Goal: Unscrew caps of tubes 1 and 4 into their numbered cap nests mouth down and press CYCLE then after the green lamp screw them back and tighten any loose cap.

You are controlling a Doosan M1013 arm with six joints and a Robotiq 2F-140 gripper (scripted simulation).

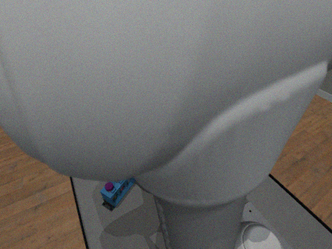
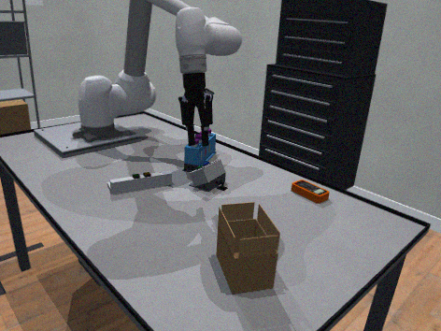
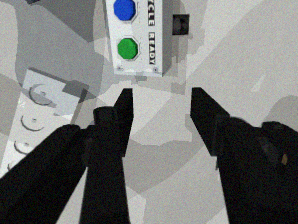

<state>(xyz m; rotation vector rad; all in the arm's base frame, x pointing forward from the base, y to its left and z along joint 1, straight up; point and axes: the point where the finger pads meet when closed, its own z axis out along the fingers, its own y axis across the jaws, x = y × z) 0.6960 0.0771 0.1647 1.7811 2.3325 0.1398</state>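
The purple cap lies 24 cm behind my hand, 24 cm to the left of it and 8 cm below it. From my hand the other things lie so: grey key housing: 1 cm behind, 5 cm to the left, 14 cm below; green ready key: 2 cm behind, 3 cm to the left, 13 cm below; blue cycle key: 3 cm behind, 7 cm to the left, 13 cm below.
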